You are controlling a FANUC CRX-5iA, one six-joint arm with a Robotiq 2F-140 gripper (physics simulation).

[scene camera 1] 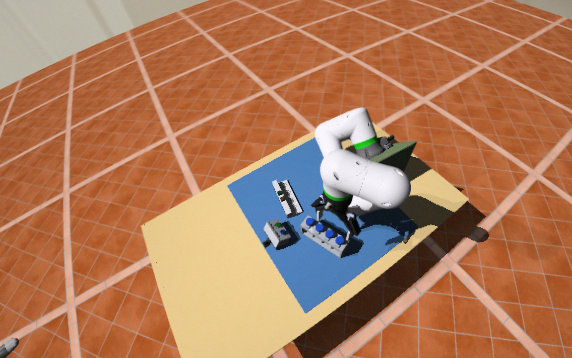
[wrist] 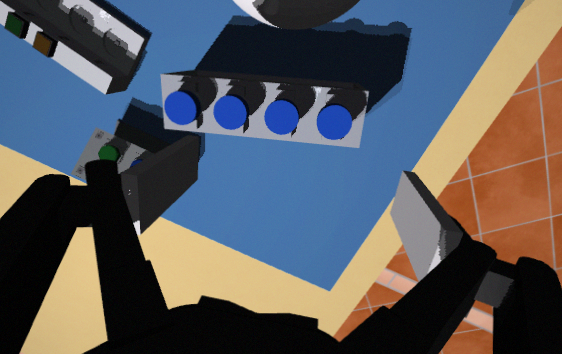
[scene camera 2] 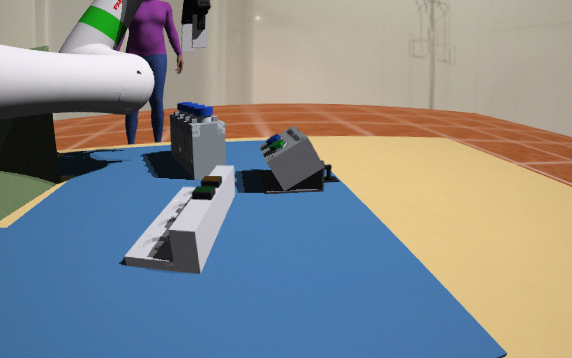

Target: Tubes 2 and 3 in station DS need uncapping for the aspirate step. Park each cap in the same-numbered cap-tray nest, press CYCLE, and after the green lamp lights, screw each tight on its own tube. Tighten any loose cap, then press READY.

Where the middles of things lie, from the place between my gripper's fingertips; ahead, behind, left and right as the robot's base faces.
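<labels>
There is the grey button box [scene camera 2: 295, 167], and it is 20 cm below my hand, 18 cm to the right of my hand and 20 cm ahead of my hand.
</labels>
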